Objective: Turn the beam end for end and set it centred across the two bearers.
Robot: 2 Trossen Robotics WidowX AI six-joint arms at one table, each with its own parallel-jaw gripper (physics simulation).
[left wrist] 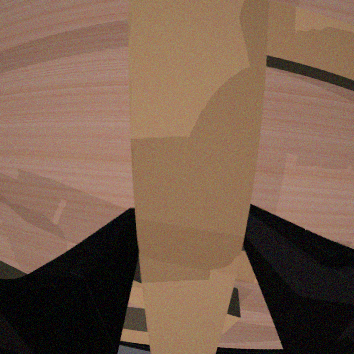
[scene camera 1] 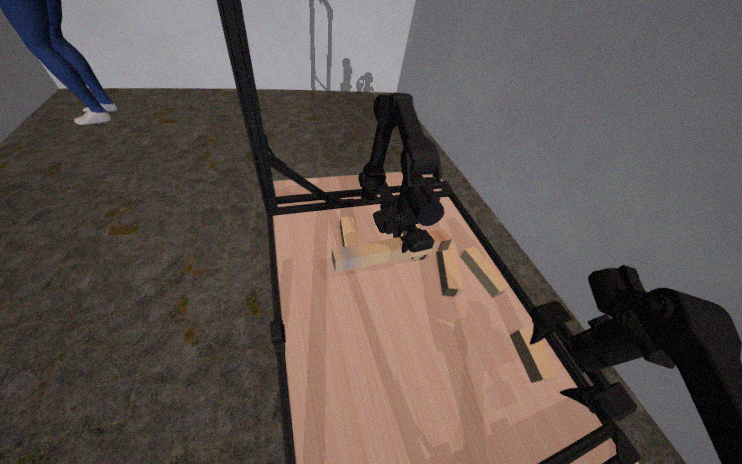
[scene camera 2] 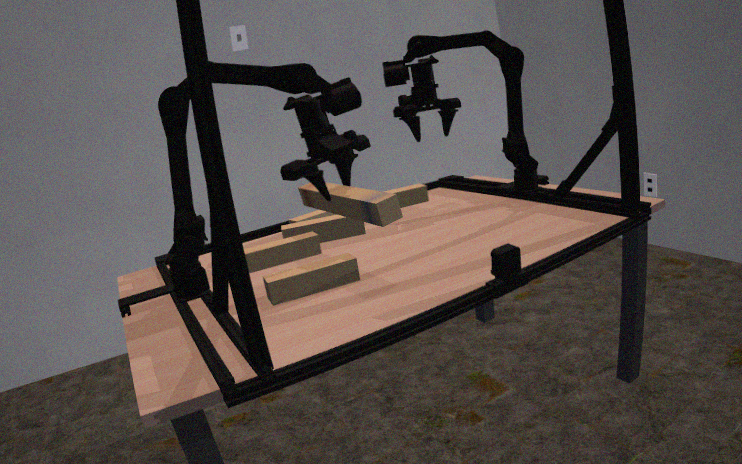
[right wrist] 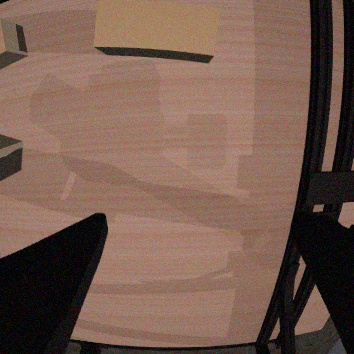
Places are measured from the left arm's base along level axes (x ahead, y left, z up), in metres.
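Where they show: left gripper, fingertip midpoint: (left wrist: pixel 188 214) (scene camera 1: pixel 399 246) (scene camera 2: pixel 338 195); right gripper, fingertip midpoint: (scene camera 1: pixel 546 366) (scene camera 2: pixel 432 138) (right wrist: pixel 201 222); left arm's base, origin of the base link: (scene camera 1: pixel 368 195) (scene camera 2: pixel 192 294); right arm's base, origin of the base link: (scene camera 2: pixel 527 189).
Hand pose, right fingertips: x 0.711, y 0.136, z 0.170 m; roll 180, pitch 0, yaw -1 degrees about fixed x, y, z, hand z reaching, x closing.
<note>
Each offset is from my right fingertips to the centre of the thing.
The wooden beam {0.372 m back, 0.176 m right, 0.062 m down} (scene camera 1: pixel 369 255) (scene camera 2: pixel 351 203) (left wrist: pixel 193 140) hangs in the air, tilted, above the table. My left gripper (scene camera 1: pixel 415 239) (scene camera 2: pixel 334 186) (left wrist: pixel 188 214) is shut on it near one end. Two wooden blocks lie side by side: one block (scene camera 1: pixel 449 267) (scene camera 2: pixel 282 250) and another block (scene camera 1: pixel 481 272) (scene camera 2: pixel 323 226). The gripped end of the beam is close above them. My right gripper (scene camera 1: pixel 564 359) (scene camera 2: pixel 432 133) (right wrist: pixel 201 222) is open and empty, high above the table near its own base.
A third wooden block {0.503 m back, 0.262 m right, 0.167 m down} (scene camera 1: pixel 348 230) (scene camera 2: pixel 311 276) lies beyond the beam's free end. A fourth block {0.030 m back, 0.132 m left, 0.166 m down} (scene camera 1: pixel 530 354) (scene camera 2: pixel 411 195) (right wrist: pixel 154 28) lies under the right arm. A black frame (scene camera 1: pixel 277 331) (scene camera 2: pixel 397 336) rims the table, with a tall post (scene camera 1: pixel 247 92).
</note>
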